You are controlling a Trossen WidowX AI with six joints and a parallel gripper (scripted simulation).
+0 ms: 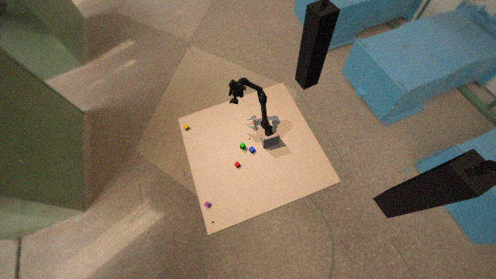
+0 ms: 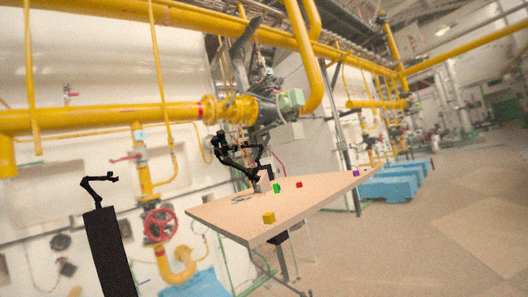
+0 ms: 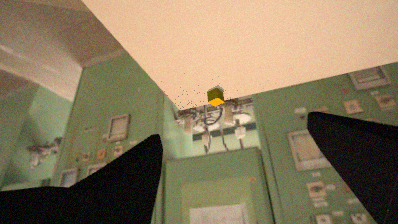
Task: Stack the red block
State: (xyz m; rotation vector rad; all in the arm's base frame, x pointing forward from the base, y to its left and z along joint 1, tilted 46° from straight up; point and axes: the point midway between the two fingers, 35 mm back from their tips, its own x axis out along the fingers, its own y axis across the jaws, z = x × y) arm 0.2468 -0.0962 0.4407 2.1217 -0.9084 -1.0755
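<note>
Now: the red block 190 mm ahead of my gripper tip, 490 mm to the left of it and 370 mm below it. The rest, counted from my gripper tip: blue block 10 mm behind, 410 mm to the left, 360 mm below; then purple block 600 mm ahead, 710 mm to the left, 370 mm below; then yellow block 510 mm ahead, 170 mm to the right, 360 mm below.
</note>
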